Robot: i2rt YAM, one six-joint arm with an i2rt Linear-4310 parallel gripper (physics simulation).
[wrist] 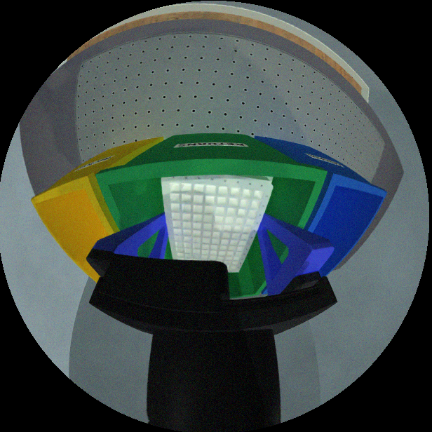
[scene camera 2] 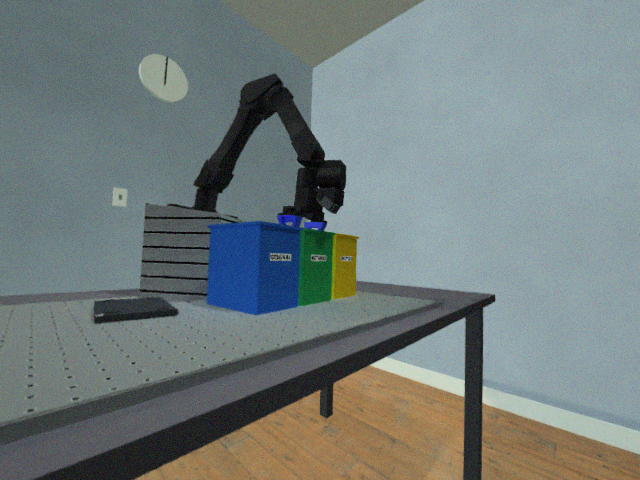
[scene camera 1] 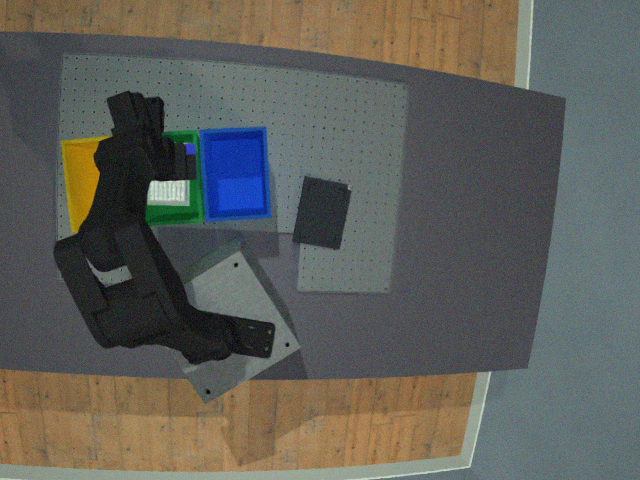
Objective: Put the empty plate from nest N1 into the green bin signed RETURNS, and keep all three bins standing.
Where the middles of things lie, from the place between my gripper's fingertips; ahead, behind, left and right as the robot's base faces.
Now: hand 2 cm past the green bin (scene camera 2: 315, 262), 1 cm to the left of it and 5 cm above it. Also, from my hand: yellow bin (scene camera 1: 81, 175): 6 cm behind, 13 cm to the left, 5 cm below; then blue bin (scene camera 2: 253, 267): 1 cm ahead, 14 cm to the right, 5 cm below; then white plate (scene camera 1: 170, 193): 1 cm behind, 1 cm above.
